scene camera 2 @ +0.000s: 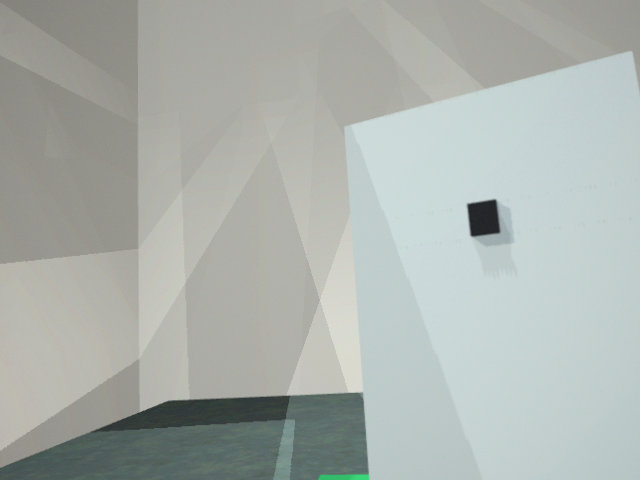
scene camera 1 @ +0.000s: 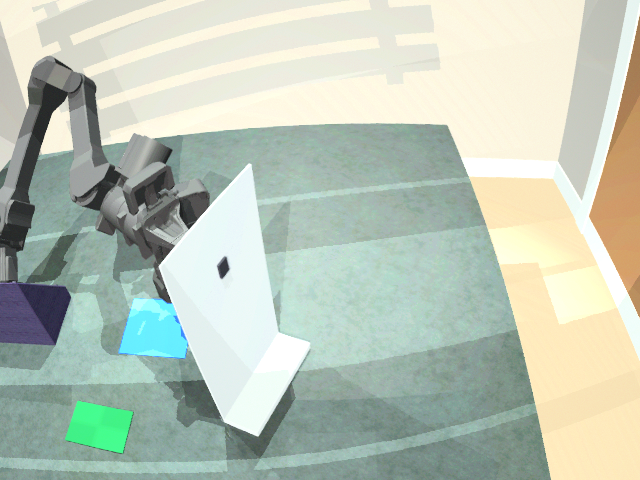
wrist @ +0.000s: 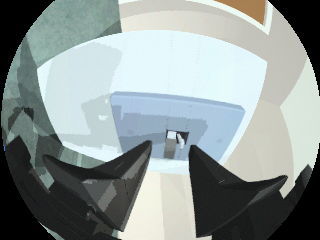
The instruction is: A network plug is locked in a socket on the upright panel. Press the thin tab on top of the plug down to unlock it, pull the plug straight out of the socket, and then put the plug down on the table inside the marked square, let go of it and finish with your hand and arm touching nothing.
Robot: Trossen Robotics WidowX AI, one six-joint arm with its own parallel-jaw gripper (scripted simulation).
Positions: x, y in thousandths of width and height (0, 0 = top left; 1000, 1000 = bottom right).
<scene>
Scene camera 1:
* gripper: 320, 555
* green square: 154, 889
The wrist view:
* gripper: 533, 615
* white upright panel: 327, 406
</scene>
